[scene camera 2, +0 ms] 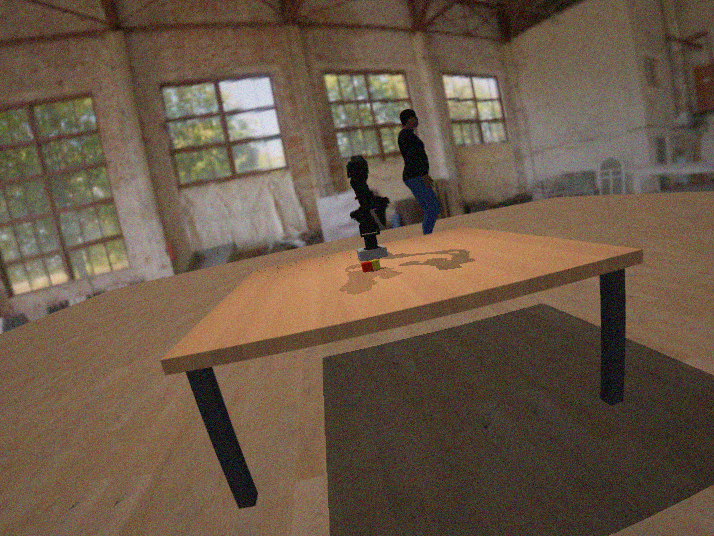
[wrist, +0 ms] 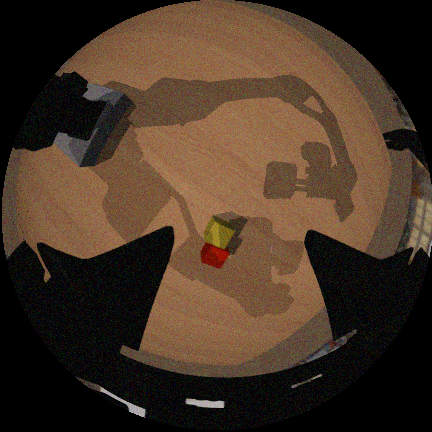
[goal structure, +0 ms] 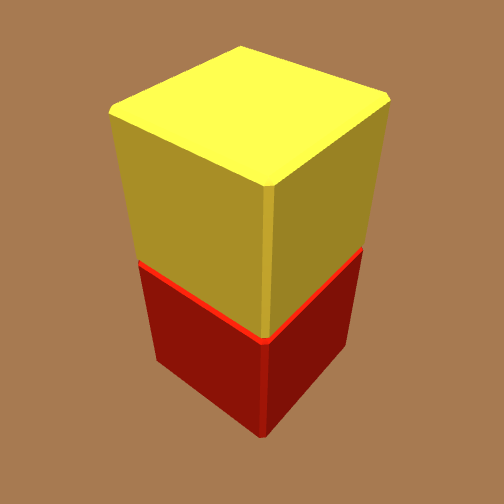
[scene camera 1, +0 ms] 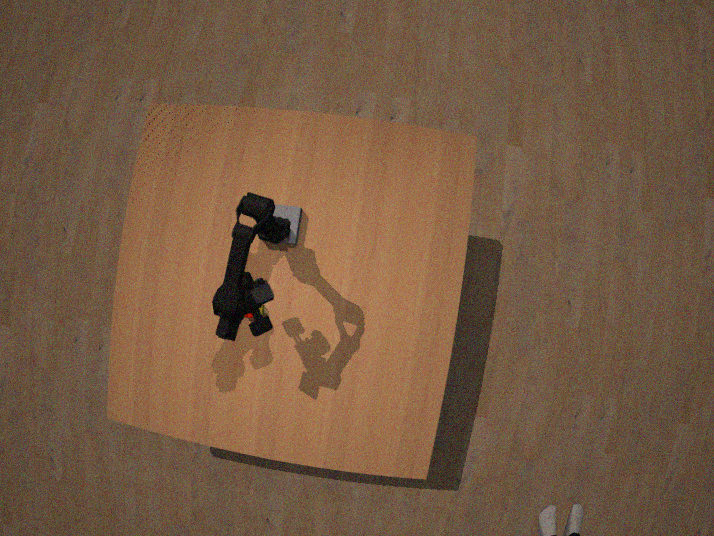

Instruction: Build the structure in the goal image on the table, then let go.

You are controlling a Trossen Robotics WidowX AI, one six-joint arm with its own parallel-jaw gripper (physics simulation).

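Note:
A red block and a yellow block sit side by side on the table, and appear to touch. The yellow one is nearer the arm's base in the wrist view. My gripper is open and empty, with its fingers wide apart. It is above the blocks, which show between and beyond the fingertips in the wrist view. In scene camera 1 the gripper partly hides both blocks.
The arm's grey base stands on the table close to the blocks. Shadows of the arm fall across the table top. A person in a black top and blue trousers stands beyond the table.

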